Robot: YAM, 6 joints.
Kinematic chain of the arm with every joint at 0, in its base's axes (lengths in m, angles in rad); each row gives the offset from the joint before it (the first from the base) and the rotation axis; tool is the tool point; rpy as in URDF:
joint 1: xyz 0 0 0.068 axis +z
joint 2: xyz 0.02 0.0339 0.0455 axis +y
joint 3: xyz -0.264 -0.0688 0 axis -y
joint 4: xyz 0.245 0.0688 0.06 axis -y
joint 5: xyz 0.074 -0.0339 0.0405 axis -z
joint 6: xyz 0.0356 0 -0.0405 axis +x
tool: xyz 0 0 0 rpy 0 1.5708 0
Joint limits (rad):
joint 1: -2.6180..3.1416
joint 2: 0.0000..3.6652
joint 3: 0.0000..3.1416
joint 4: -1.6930..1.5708
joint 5: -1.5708..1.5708
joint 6: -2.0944..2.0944
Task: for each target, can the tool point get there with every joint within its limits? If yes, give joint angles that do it. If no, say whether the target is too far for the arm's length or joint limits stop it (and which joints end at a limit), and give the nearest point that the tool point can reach.
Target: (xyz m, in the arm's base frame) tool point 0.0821 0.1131 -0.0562
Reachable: yes | joints 0.8723 2.4263 0.2462 0.7126 -0.2800 0.0324
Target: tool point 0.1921 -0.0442 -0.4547
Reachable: no: joint limits stop it (at a limit: joint 2) | nearest point 0.2009 -0.0462 -0.3778 | short by 0.077 m
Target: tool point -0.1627 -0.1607 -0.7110
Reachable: no: too far | nearest point -0.1695 -0.1674 -0.3802 | short by 0.331 m
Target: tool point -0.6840 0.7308 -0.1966
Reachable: no: too far | nearest point -0.4214 0.4503 -0.0751 | short by 0.403 m
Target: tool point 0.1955 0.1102 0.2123
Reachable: yes | joints 0.6656 1.5845 0.9803 -1.4284 1.2813 -0.2391
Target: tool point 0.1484 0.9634 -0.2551
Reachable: no: too far | nearest point 0.0919 0.5968 -0.1119 | short by 0.398 m
